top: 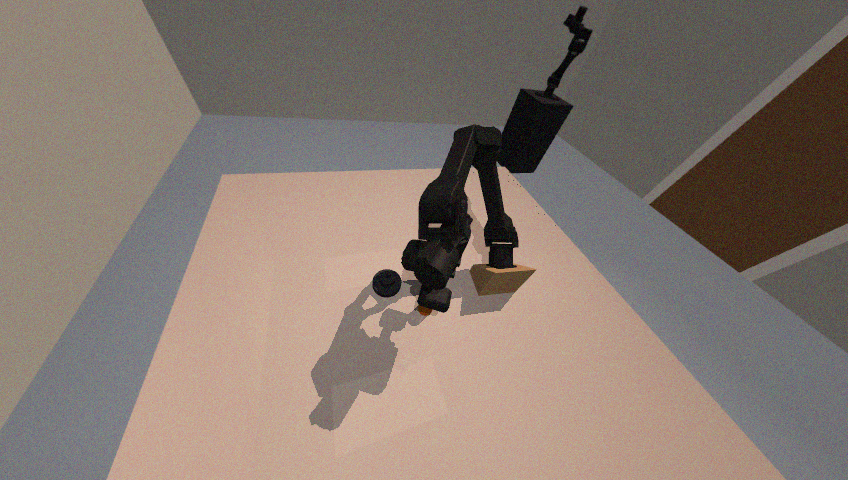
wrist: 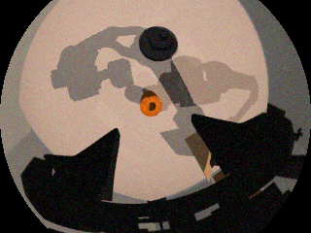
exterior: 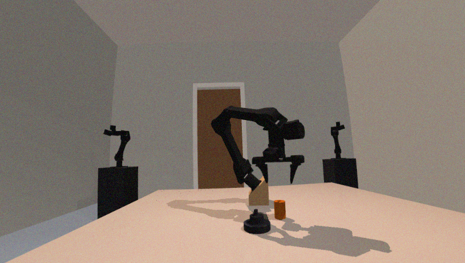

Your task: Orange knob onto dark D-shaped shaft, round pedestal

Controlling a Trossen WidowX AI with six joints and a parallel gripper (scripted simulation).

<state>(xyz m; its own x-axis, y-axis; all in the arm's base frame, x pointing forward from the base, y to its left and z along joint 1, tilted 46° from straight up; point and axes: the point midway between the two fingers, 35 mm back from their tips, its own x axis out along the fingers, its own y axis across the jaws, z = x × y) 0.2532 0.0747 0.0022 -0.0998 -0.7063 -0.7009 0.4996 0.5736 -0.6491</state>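
Right now the orange knob is 10 cm below my gripper tip. The rest, counted from my gripper tip: pedestal (9 cm ahead, 10 cm to the right, 9 cm below).
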